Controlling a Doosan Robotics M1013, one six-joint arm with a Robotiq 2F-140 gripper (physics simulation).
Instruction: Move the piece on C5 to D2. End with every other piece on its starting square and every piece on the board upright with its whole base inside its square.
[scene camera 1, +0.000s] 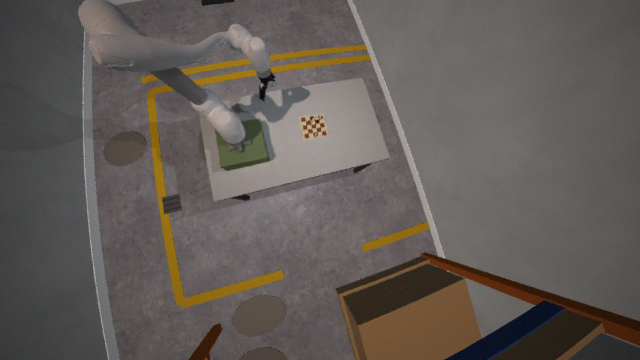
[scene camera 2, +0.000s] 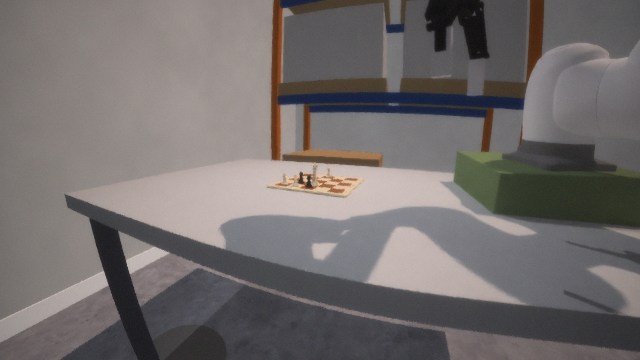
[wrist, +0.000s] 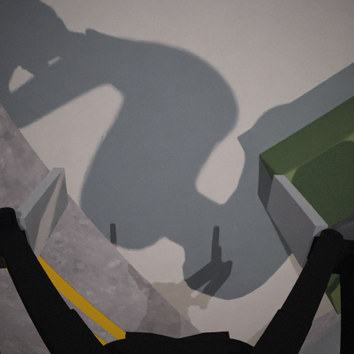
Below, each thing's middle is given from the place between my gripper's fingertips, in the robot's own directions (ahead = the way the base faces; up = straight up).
My gripper is now 270 mm short of the chessboard (scene camera 2: 338, 186), 250 mm to the left of it and 230 mm above it.
